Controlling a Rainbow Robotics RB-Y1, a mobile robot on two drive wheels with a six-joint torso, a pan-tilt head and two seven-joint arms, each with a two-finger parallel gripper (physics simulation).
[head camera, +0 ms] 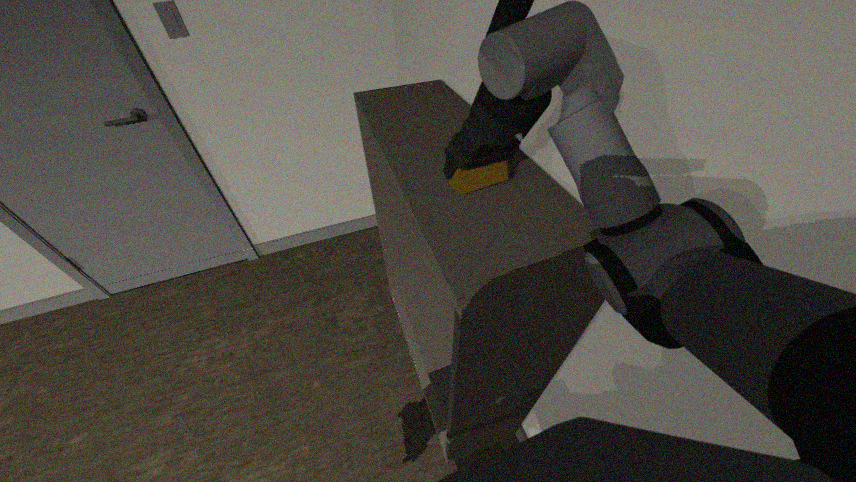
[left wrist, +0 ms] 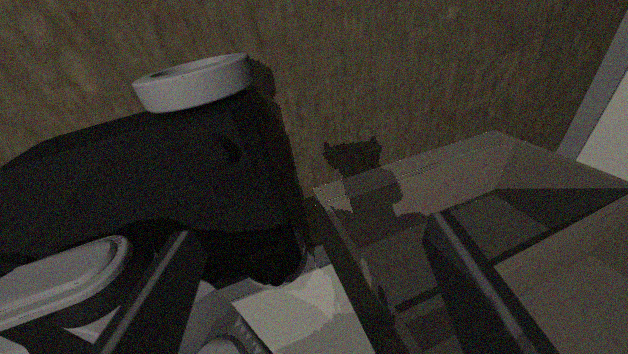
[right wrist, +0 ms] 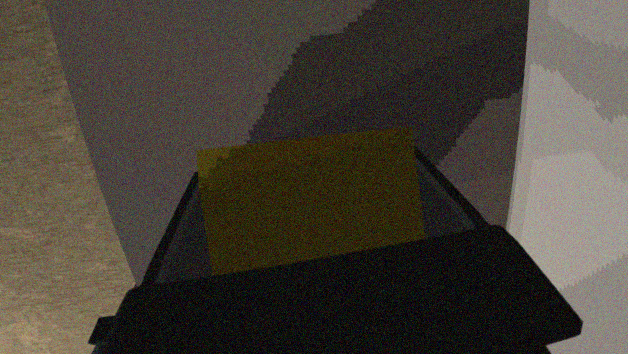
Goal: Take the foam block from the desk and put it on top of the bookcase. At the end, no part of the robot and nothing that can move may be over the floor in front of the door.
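Places are measured from the robot's base along level axes (x ahead, y left, z up), in metres.
Pixels of known places: left gripper, fingertip midpoint: (left wrist: 309,235); right gripper, fingertip midpoint: (head camera: 470,168) (right wrist: 304,168).
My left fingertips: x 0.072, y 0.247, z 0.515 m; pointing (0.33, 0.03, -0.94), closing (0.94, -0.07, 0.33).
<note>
Behind a point stands the place of what it marks.
The yellow foam block (head camera: 479,177) {x 0.387, y -0.271, z 1.099 m} (right wrist: 312,200) {x 0.426, y -0.281, z 1.114 m} is between the fingers of my right gripper (head camera: 481,169) {x 0.434, y -0.280, z 1.087 m} (right wrist: 304,168) {x 0.434, y -0.280, z 1.087 m}, which is shut on it. In the head view the block appears over the top of the tall brown bookcase (head camera: 407,131) {x 0.673, y -0.237, z 1.061 m} (right wrist: 150,75) {x 0.496, y -0.202, z 1.061 m}; whether it touches the top, I cannot tell. The bookcase also shows in the left wrist view (left wrist: 450,175) {x 0.664, y -0.217, z 0.101 m}, at the right. My left gripper (left wrist: 309,235) {x 0.072, y 0.247, z 0.515 m} is open, with nothing between its fingers. The door (head camera: 59,149) {x 1.593, y 0.975, z 0.851 m} stands at the left in the head view, with brown floor (head camera: 209,359) {x 0.971, y 0.741, z 0.001 m} in front. The desk does not show recognizably.
My right arm (head camera: 605,161) {x 0.191, y -0.298, z 1.233 m} reaches over the far right side of the bookcase, beside the pale wall (head camera: 748,89) {x 0.173, y -0.443, z 1.293 m}. A dark robot part with a pale ring (left wrist: 200,95) fills the left of the left wrist view. Shadows fall on the bookcase and the floor near it.
</note>
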